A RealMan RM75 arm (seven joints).
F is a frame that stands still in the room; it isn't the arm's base.
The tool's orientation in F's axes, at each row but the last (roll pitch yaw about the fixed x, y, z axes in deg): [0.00 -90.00 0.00]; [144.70 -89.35 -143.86]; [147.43 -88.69 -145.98]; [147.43 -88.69 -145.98]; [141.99 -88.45 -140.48]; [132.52 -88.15 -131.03]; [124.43 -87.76 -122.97]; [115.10 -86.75 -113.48]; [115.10 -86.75 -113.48]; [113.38 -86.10 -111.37]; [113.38 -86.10 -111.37]
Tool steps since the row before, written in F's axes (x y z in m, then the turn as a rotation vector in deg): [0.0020 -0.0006 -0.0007 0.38 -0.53 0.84]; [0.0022 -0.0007 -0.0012 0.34 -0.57 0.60]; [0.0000 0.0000 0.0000 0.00 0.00 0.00]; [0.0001 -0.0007 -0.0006 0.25 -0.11 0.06]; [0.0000 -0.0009 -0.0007 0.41 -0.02 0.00]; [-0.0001 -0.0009 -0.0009 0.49 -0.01 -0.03]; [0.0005 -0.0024 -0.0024 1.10 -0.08 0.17]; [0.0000 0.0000 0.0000 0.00 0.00 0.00]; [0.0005 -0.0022 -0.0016 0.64 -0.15 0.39]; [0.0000 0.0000 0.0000 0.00 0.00 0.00]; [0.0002 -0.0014 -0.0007 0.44 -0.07 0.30]
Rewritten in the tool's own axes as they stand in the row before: [-0.0007 -0.0006 -0.0020 0.84 -0.53 -0.38]; [-0.0012 -0.0007 -0.0022 0.60 -0.57 -0.34]; [0.0000 0.0000 0.0000 0.00 0.00 0.00]; [-0.0006 -0.0007 -0.0001 0.06 -0.12 -0.25]; [-0.0007 -0.0009 0.0000 -0.01 -0.03 -0.41]; [-0.0009 -0.0009 0.0001 -0.04 -0.02 -0.49]; [-0.0023 -0.0025 -0.0004 0.15 -0.10 -1.10]; [0.0000 0.0000 0.0000 0.00 0.00 0.00]; [-0.0015 -0.0023 -0.0004 0.38 -0.15 -0.64]; [0.0000 0.0000 0.0000 0.00 0.00 0.00]; [-0.0006 -0.0014 -0.0001 0.29 -0.07 -0.45]
